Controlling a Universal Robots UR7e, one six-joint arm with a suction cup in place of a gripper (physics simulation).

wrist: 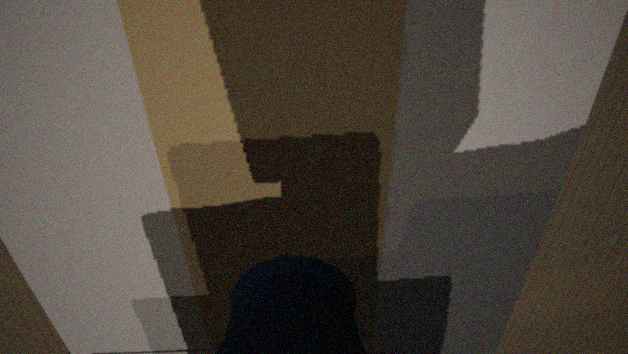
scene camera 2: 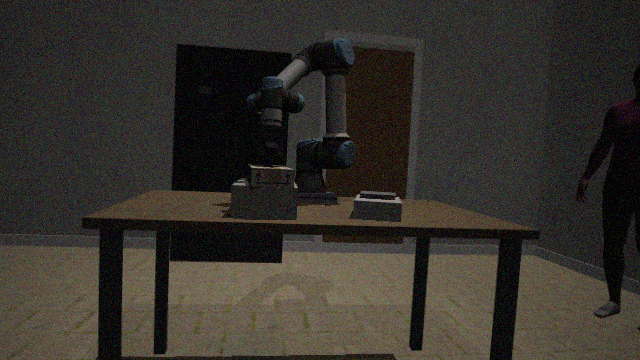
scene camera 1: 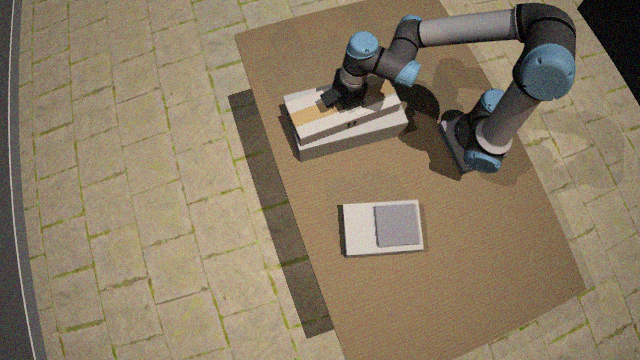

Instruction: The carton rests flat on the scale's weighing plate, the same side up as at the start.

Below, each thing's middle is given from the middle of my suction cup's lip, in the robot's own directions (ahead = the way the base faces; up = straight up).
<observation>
I see the carton [scene camera 1: 311, 120] 4 cm below my suction cup. Round my suction cup: large white box [scene camera 1: 392, 125]: 1 cm behind, 11 cm below; scale [scene camera 1: 380, 228]: 5 cm ahead, 38 cm to the left, 13 cm below.
</observation>
